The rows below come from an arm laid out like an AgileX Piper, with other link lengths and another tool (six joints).
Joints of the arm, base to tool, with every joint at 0 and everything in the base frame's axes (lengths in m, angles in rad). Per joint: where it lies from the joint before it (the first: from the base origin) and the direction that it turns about. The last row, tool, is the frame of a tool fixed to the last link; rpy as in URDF.
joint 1: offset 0 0 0.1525 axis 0 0 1
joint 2: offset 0 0 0 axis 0 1 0
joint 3: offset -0.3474 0 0.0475 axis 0 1 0
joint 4: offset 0.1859 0 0.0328 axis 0.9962 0 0.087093
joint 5: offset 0 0 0 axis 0 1 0
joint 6: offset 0.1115 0 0.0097 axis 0.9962 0 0.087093
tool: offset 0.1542 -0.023 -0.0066 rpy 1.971 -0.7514 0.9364
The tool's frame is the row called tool.
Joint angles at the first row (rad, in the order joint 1, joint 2, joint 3, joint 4, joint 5, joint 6):
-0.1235, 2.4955, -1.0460, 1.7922, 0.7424, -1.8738
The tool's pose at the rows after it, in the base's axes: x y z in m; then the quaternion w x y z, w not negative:
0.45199 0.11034 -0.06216 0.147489 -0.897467 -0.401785 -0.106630
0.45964 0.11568 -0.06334 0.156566 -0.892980 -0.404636 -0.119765
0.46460 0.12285 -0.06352 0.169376 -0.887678 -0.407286 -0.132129
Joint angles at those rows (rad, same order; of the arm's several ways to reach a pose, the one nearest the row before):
-0.1235, 2.5208, -1.0777, 1.7922, 0.7804, -1.8778
-0.1234, 2.5452, -1.1096, 1.7922, 0.8115, -1.8780
-0.1222, 2.5677, -1.1335, 1.7933, 0.8484, -1.8781

